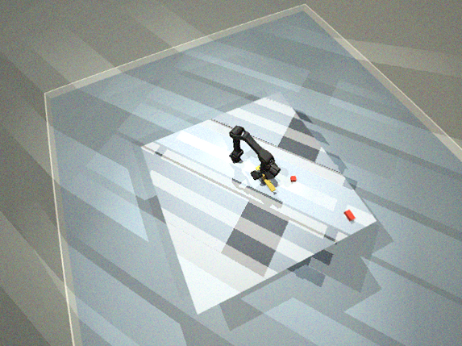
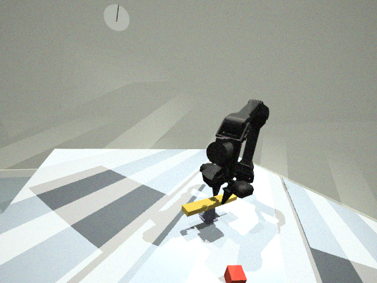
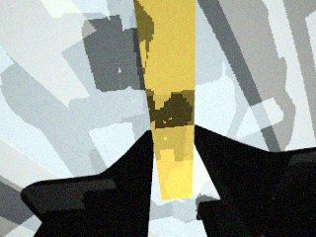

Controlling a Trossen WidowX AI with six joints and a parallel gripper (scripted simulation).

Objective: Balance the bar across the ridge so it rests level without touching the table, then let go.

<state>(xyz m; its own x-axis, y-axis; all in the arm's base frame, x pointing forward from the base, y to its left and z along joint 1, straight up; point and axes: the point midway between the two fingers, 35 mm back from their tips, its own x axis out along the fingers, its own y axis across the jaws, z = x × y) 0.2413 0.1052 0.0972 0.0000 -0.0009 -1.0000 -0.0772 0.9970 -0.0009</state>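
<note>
The yellow bar is 3 cm ahead of my gripper tip. Round my gripper tip: red cube 10 cm ahead, 20 cm to the left, 5 cm below.
</note>
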